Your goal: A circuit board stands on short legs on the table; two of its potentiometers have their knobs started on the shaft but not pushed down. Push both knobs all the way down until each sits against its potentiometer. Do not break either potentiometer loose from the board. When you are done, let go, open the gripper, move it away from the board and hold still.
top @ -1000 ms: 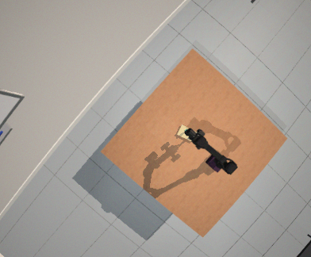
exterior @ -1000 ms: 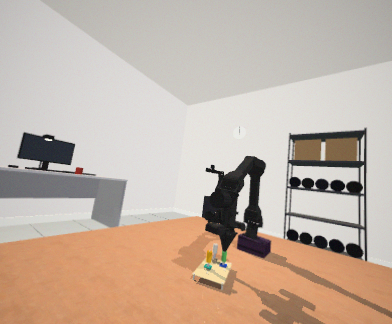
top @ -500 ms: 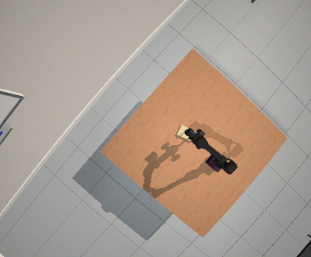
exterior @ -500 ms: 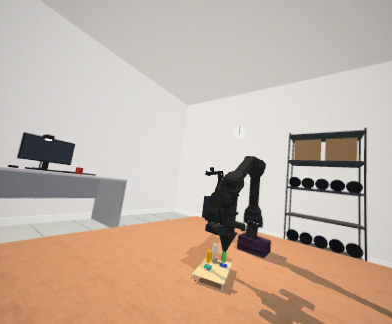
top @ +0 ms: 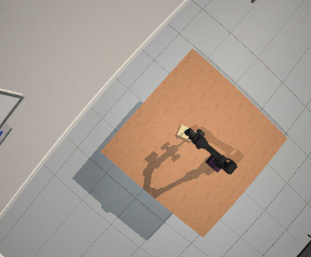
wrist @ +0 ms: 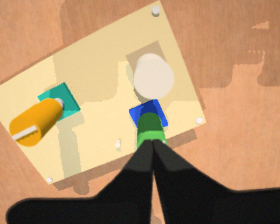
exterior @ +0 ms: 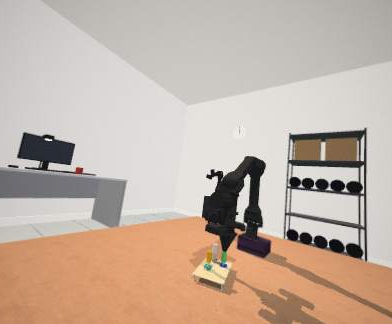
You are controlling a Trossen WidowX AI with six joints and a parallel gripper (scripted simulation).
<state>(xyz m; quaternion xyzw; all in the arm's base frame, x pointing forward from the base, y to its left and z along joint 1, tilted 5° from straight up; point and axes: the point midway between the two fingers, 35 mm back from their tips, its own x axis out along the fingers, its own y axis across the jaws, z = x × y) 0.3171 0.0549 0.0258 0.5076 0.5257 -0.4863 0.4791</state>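
My gripper tip is 10 mm above the green knob.
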